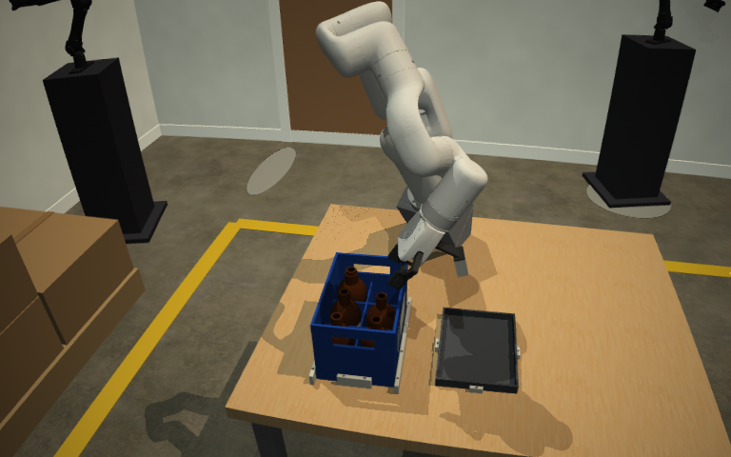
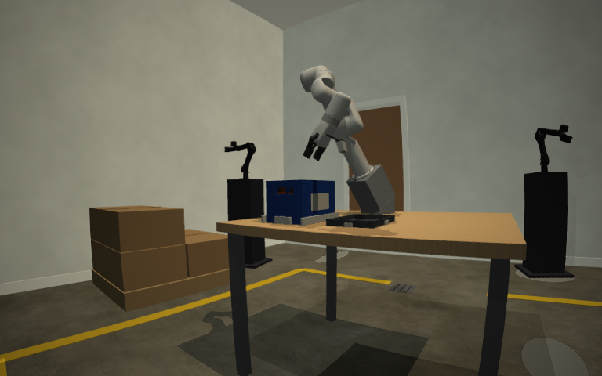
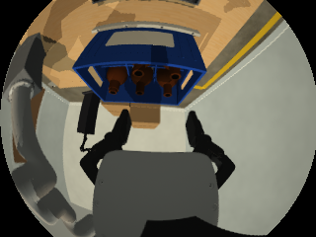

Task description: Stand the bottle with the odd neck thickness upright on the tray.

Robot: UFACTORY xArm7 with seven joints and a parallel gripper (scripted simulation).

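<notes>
My hand is 19 cm above the glass bottle, 11 cm to the left of it and 7 cm past it. The rest, counted from my hand: brown bottle: 19 cm below, 16 cm behind, 9 cm to the right; then dark tray: 26 cm below, 21 cm to the left; then blue crate: 19 cm below, 7 cm to the right, 6 cm behind.
</notes>
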